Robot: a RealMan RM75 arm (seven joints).
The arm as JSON. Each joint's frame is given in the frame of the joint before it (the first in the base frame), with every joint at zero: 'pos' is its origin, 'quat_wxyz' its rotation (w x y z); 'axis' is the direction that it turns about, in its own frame. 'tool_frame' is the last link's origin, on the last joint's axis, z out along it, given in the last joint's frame.
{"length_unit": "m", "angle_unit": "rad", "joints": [
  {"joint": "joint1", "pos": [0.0, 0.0, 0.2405], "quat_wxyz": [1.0, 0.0, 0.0, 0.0], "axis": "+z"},
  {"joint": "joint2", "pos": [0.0, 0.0, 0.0], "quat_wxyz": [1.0, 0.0, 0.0, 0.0], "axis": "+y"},
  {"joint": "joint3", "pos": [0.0, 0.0, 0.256], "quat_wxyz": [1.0, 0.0, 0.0, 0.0], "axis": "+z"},
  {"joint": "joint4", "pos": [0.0, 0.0, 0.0], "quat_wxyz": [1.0, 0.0, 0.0, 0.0], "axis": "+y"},
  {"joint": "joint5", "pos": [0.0, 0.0, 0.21], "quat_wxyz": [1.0, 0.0, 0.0, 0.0], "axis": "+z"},
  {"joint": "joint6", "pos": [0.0, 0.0, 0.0], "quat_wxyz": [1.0, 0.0, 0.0, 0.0], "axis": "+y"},
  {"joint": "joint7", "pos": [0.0, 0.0, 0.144], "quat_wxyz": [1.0, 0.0, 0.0, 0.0], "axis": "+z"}
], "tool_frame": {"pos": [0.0, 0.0, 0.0], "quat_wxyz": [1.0, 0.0, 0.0, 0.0]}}
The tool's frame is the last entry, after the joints.
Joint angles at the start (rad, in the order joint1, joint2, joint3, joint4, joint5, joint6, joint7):
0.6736, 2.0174, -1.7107, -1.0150, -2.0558, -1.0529, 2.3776
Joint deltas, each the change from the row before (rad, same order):
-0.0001, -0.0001, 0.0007, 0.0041, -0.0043, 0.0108, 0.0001
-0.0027, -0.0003, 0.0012, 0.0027, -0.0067, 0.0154, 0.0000
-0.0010, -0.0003, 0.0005, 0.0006, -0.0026, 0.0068, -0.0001
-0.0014, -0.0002, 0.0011, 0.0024, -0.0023, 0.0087, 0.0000
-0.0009, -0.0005, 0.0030, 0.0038, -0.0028, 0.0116, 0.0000
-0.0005, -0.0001, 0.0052, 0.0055, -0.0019, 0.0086, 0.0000
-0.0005, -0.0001, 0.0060, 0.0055, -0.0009, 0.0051, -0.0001
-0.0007, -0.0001, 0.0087, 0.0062, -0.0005, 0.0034, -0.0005
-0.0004, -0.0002, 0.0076, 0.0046, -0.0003, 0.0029, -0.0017
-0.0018, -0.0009, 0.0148, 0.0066, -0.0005, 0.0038, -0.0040
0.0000, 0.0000, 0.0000, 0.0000, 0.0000, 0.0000, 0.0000
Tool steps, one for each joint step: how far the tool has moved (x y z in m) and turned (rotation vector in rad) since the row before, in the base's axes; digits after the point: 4 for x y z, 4 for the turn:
0.0013, 0.0016, 0.0002, 0.0107, -0.0024, -0.0011
0.0020, 0.0020, 0.0007, 0.0163, -0.0029, -0.0009
0.0006, 0.0010, 0.0004, 0.0073, -0.0009, 0.0003
0.0012, 0.0012, 0.0004, 0.0090, -0.0004, -0.0018
0.0014, 0.0019, 0.0009, 0.0131, 0.0001, -0.0027
0.0016, 0.0018, 0.0009, 0.0109, 0.0011, -0.0056
0.0016, 0.0014, 0.0009, 0.0079, 0.0016, -0.0067
0.0019, 0.0015, 0.0013, 0.0079, 0.0027, -0.0088
0.0014, 0.0013, 0.0012, 0.0069, 0.0023, -0.0056
0.0026, 0.0023, 0.0026, 0.0126, 0.0044, -0.0095
0.0000, 0.0000, 0.0000, 0.0000, 0.0000, 0.0000

